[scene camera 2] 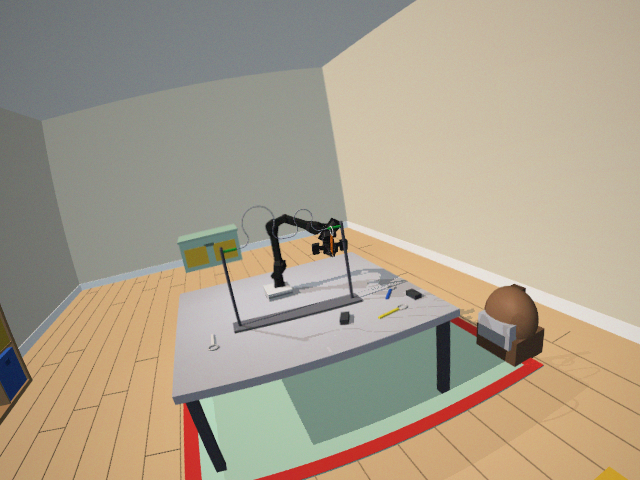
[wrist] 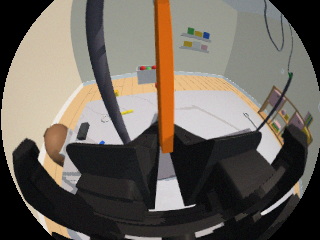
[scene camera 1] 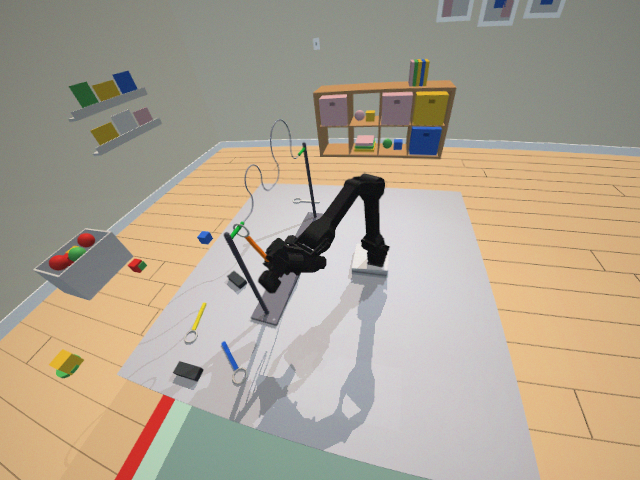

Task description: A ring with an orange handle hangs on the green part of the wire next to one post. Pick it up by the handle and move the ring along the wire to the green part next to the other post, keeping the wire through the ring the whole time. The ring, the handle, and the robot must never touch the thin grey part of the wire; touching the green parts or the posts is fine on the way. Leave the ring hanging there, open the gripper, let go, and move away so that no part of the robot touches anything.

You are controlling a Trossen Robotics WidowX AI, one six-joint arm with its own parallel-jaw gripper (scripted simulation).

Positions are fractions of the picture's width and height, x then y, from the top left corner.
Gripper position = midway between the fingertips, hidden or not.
In view: my gripper (scene camera 1: 0.41, 0.55).
My gripper is seen too in the wrist view (wrist: 0.51, 0.52).
